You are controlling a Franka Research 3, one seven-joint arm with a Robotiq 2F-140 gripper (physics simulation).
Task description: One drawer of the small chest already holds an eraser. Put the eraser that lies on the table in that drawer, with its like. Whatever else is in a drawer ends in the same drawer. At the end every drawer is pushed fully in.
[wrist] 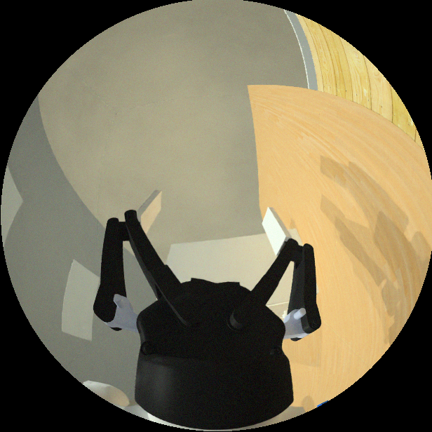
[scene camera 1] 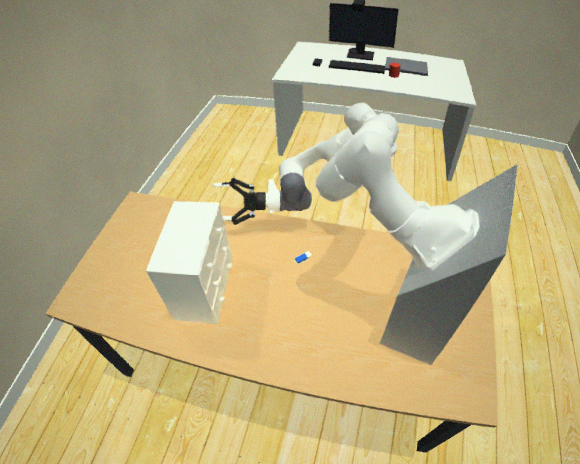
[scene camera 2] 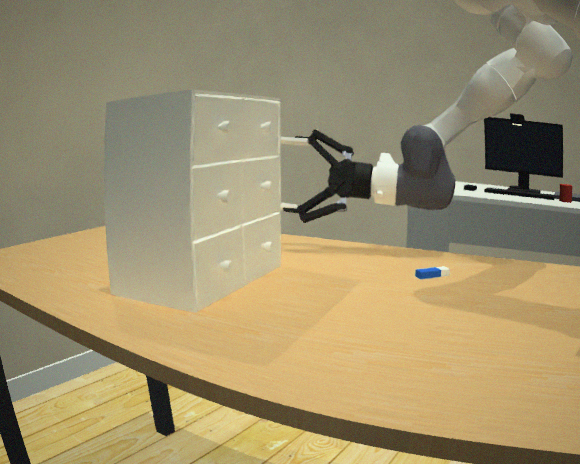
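The small white chest (scene camera 1: 185, 237) (scene camera 2: 150, 200) (wrist: 215, 255) stands on the table (scene camera 1: 325, 370) (scene camera 2: 400, 370) (wrist: 290, 140). Its front has two columns and three rows of knobbed drawers, all looking flush; their contents are hidden. A blue eraser with a white end (scene camera 1: 302, 257) (scene camera 2: 431, 273) lies on the table in front of the chest; a blue sliver (wrist: 323, 403) shows at the wrist view's lower rim. My gripper (scene camera 1: 222, 201) (scene camera 2: 283, 173) (wrist: 213, 207) is open and empty, level and above the table, at the chest's far side near its front edge. In scene camera 2 the fingertips are partly hidden behind the chest.
The arm's grey stand (scene camera 1: 425, 320) is at the table's right in scene camera 1. A white desk (scene camera 1: 290, 67) with a monitor (scene camera 1: 363, 25) (scene camera 2: 523, 147) and a red cup (scene camera 1: 394, 70) (scene camera 2: 565, 193) stands beyond the table.
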